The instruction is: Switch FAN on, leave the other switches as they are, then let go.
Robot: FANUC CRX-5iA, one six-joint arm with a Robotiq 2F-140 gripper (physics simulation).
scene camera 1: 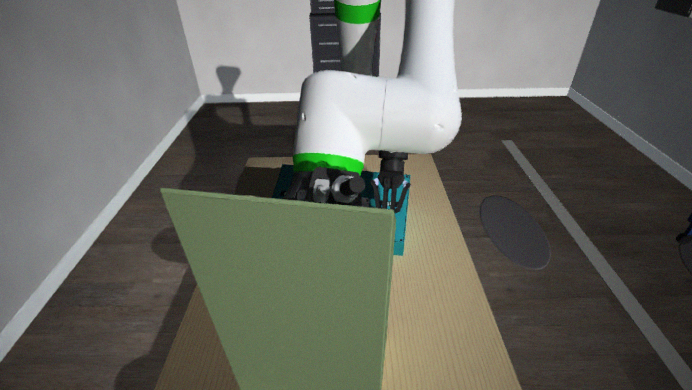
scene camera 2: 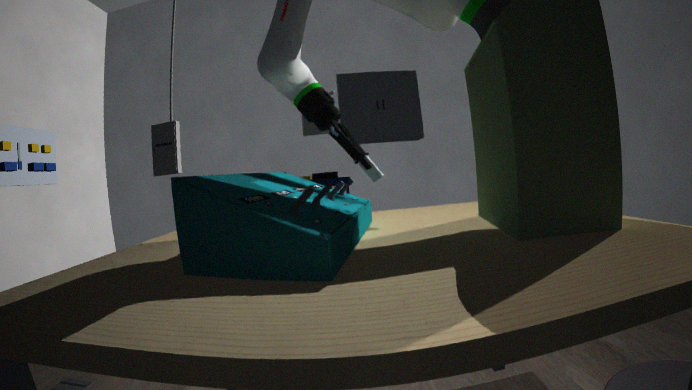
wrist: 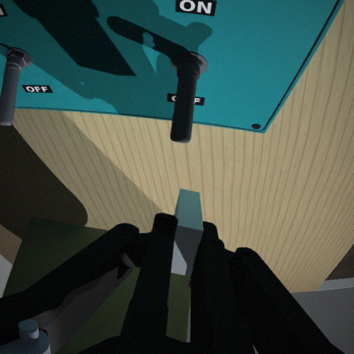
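Seen in the pictures: gripper, fingertip midpoint: (scene camera 2: 379, 179); arm's base, link origin: (scene camera 1: 322, 210).
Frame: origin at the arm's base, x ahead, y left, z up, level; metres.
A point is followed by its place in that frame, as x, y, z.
The teal switch panel (scene camera 1: 400, 235) @(0.311, -0.325, -0.431) (scene camera 2: 250, 250) @(0.620, 0.060, -0.455) (wrist: 240, 65) stands on the table. In the wrist view the FAN lever (wrist: 183, 105) is the one nearest the panel's right corner. It points down over its OFF label, away from its ON label; its name label does not show. Another lever (wrist: 9, 95) at the left also points down beside an OFF label. My gripper (scene camera 2: 377, 175) @(0.280, -0.257, -0.379) (wrist: 185, 208) is shut and empty. Its pale fingertips are a short way below the FAN lever's tip in the wrist view, with a visible gap between them. In scene camera 1 the fingertips are partly hidden by the green board.
A tall green board (scene camera 1: 290, 280) @(-0.118, 0.084, -0.028) (scene camera 2: 550, 125) @(0.102, 0.162, -0.295) stands on the wooden table (scene camera 1: 440, 300) @(0.077, -0.356, -0.501) (scene camera 2: 280, 325) @(0.597, 0.220, -0.501), apart from the panel. In scene camera 2 a grey box (scene camera 2: 165, 150) hangs behind the panel. A dark cabinet (scene camera 2: 380, 120) is on the wall behind the gripper.
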